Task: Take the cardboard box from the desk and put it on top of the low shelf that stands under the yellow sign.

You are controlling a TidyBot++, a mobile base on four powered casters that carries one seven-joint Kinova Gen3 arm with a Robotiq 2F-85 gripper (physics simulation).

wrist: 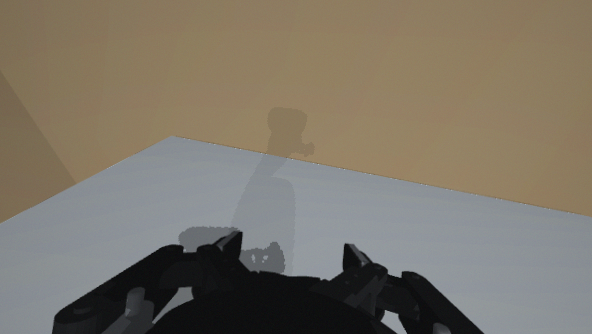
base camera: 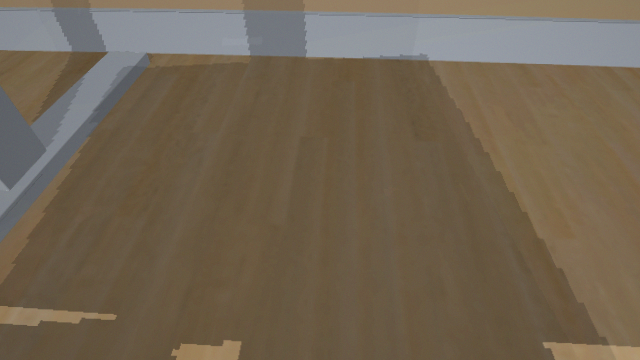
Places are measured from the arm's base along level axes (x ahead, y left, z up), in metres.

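Where they show: gripper, fingertip midpoint: (wrist: 292,249).
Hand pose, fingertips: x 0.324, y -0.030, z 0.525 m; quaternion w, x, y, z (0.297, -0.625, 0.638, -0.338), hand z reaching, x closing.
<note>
After its pixels a point has its place.
My gripper (wrist: 292,249) {x 0.324, y -0.030, z 0.525 m} is open, with its two black fingers wide apart and nothing between them. It is over a pale grey-white top, which looks like the desk (wrist: 425,230) {x 0.538, y -0.379, z 0.323 m}. Shadows of the arm and gripper fall across this top and onto the wall behind it. How high the fingers stand above the top is hard to tell. The cardboard box, the low shelf and the yellow sign do not show in either view.
A tan wall (wrist: 400,90) {x 0.799, y -0.312, z 0.602 m} rises behind the desk's far edge. In the base camera view, a grey-white bar (base camera: 92,95) lies on the wooden floor (base camera: 350,200) {x 0.416, y -0.069, z -0.397 m} at the left, beside a grey upright piece (base camera: 17,142) {x 0.496, y 0.355, z -0.333 m}. A pale baseboard (base camera: 360,37) {x 0.811, y -0.145, z -0.352 m} runs across the back.
</note>
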